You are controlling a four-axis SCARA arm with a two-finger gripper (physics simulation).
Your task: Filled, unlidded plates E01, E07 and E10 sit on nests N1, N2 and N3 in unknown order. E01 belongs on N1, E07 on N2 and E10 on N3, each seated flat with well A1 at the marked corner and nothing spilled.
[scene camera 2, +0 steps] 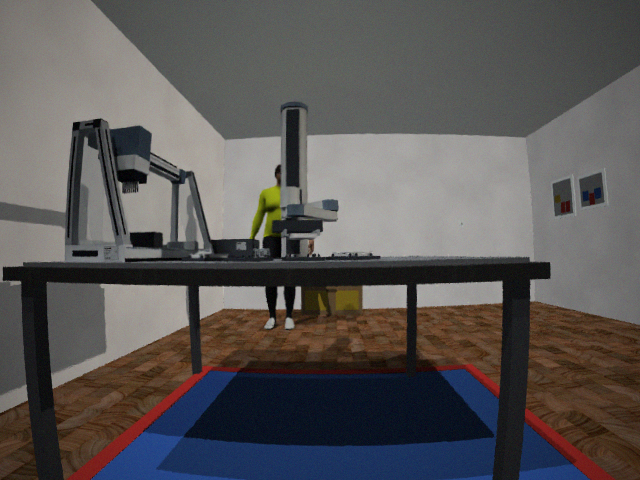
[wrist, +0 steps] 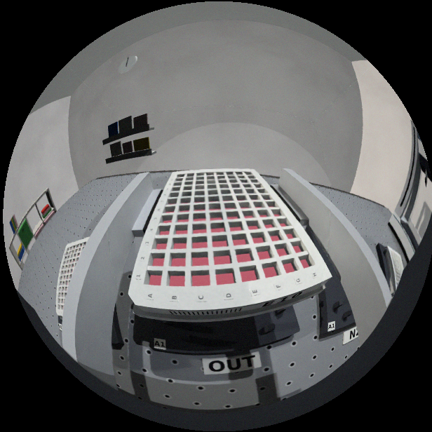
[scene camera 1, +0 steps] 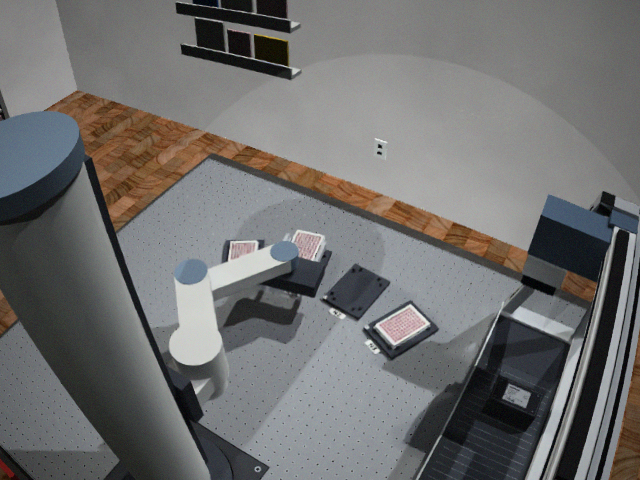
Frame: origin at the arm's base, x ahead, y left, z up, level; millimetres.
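Seen in the pictures: gripper, fingertip midpoint: (scene camera 2: 302,232) (scene camera 1: 306,240).
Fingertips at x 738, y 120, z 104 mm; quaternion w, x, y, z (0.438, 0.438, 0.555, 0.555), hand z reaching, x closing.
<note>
A point is followed by its place in that frame.
My gripper (scene camera 1: 308,245) @[z 104, x 738, y 119 mm] (scene camera 2: 302,235) @[z 104, x 738, y 119 mm] (wrist: 217,178) is shut on the white plate E10 (scene camera 1: 310,242) @[z 97, x 743, y 109 mm] (scene camera 2: 305,236) @[z 88, x 777, y 133 mm] (wrist: 200,257), whose wells show red. It holds E10 level above the nest marked OUT (wrist: 215,334), with well A1 at the same front-left corner as the nest's A1 mark. Nest N2 (scene camera 1: 356,290) @[z 25, x 709, y -61 mm] (wrist: 340,305) holds no plate. A filled plate (scene camera 1: 402,324) @[z 38, x 657, y -228 mm] (wrist: 395,267) sits on nest N3 (scene camera 1: 391,352) @[z 25, x 570, y -240 mm]. Another filled plate (scene camera 1: 242,250) @[z 35, x 662, y 297 mm] (wrist: 71,275) sits on the leftmost nest (scene camera 1: 226,253) @[z 25, x 634, y 338 mm]. I cannot read the names of these two plates.
A gantry machine (scene camera 1: 568,235) @[z 479, x 698, y -534 mm] (scene camera 2: 131,147) @[z 420, x 778, y -494 mm] stands on the right in scene camera 1, with a dark deck and a black box (scene camera 1: 514,400) @[z 133, x 515, y -573 mm] inside. The arm's column (scene camera 1: 98,310) @[z 700, x -4, y -75 mm] (scene camera 2: 293,149) @[z 608, x 77, y 6 mm] rises at the left. A person (scene camera 2: 269,206) stands behind the table.
</note>
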